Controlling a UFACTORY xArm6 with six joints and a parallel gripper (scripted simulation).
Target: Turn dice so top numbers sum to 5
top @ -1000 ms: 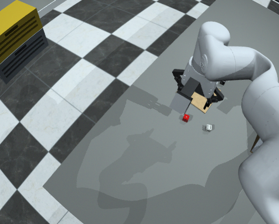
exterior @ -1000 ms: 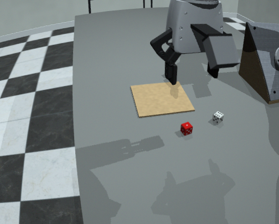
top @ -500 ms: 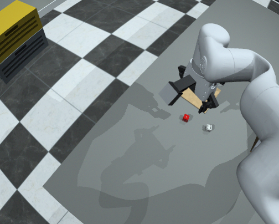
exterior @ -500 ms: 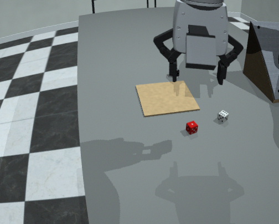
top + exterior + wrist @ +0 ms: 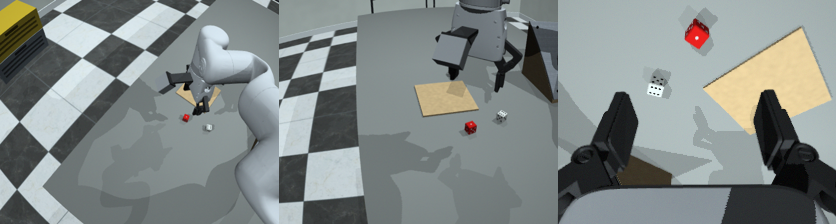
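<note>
Now: hand 12 cm above the red die. Round my hand: white die 9 cm behind, 3 cm to the right, 12 cm below; then tan mat 4 cm ahead, 14 cm to the right, 13 cm below; then black die 1 cm behind, 26 cm to the right, 12 cm below.
</note>
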